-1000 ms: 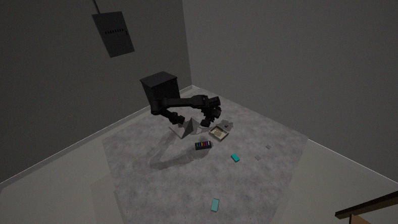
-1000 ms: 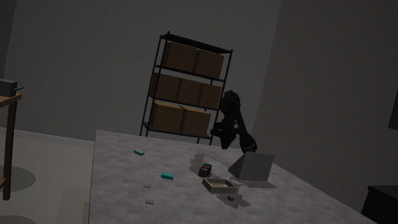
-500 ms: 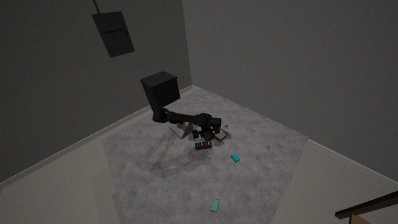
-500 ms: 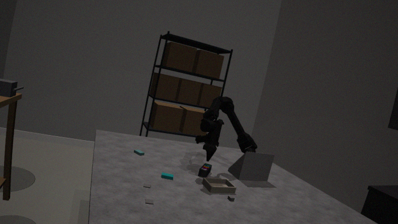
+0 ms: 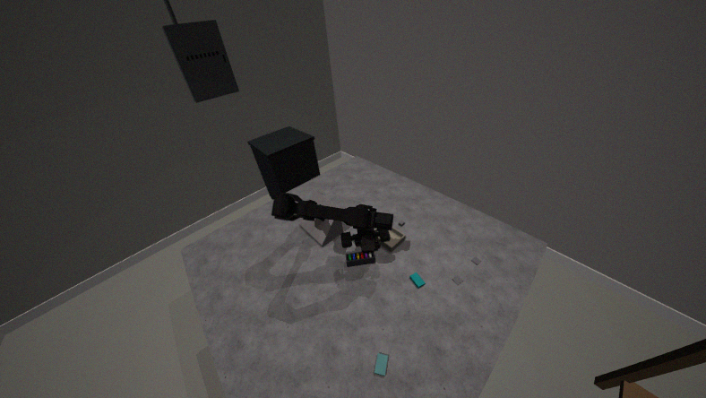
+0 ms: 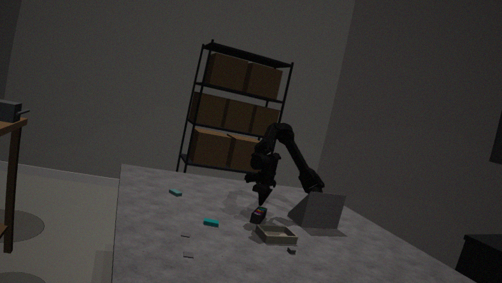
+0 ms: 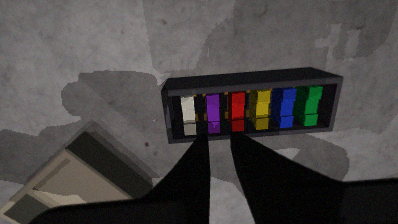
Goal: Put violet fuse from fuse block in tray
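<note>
The violet fuse is 50 mm below my gripper tip. Round my gripper tip: small dark chip: 280 mm to the left, 70 mm below; then tan tray: 160 mm to the left, 70 mm below.
</note>
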